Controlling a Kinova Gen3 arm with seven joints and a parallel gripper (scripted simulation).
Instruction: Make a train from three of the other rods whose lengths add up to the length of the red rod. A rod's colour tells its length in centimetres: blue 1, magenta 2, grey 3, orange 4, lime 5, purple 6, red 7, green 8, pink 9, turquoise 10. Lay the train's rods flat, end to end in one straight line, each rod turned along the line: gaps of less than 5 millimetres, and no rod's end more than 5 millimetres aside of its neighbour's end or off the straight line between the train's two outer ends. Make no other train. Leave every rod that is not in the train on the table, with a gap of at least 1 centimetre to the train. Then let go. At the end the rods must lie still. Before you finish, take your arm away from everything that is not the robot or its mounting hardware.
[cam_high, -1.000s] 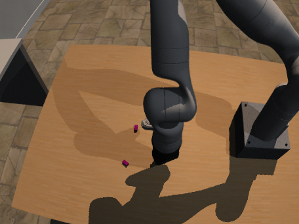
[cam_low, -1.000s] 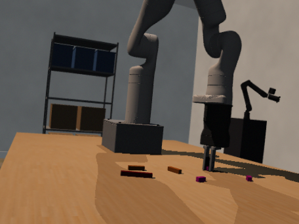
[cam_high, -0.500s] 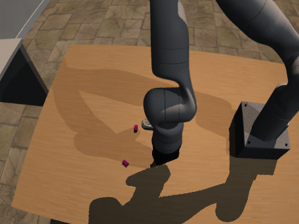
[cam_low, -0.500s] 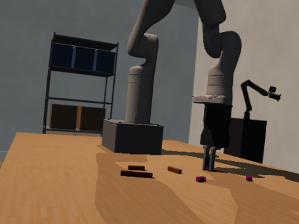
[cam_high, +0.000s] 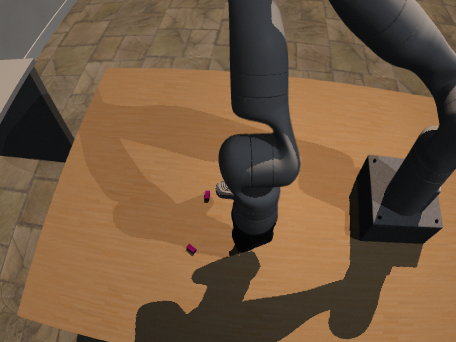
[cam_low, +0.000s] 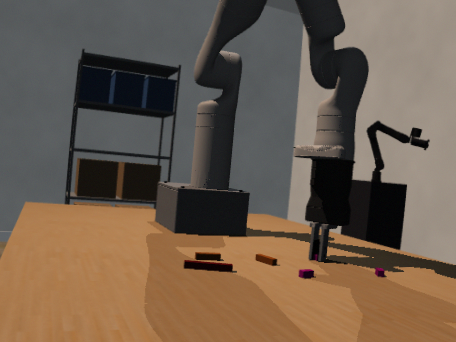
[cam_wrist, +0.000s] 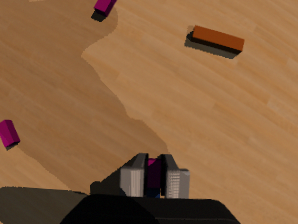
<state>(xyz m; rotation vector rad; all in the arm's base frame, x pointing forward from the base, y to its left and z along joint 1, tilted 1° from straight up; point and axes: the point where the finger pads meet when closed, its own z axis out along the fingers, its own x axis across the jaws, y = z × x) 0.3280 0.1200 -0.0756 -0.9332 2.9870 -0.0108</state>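
Right now my hand is 10 mm past the blue rod, 20 mm to the right of it and 10 mm above it. From my hand the other things lie so: red rod: 70 mm ahead, 220 mm to the right, 10 mm below.
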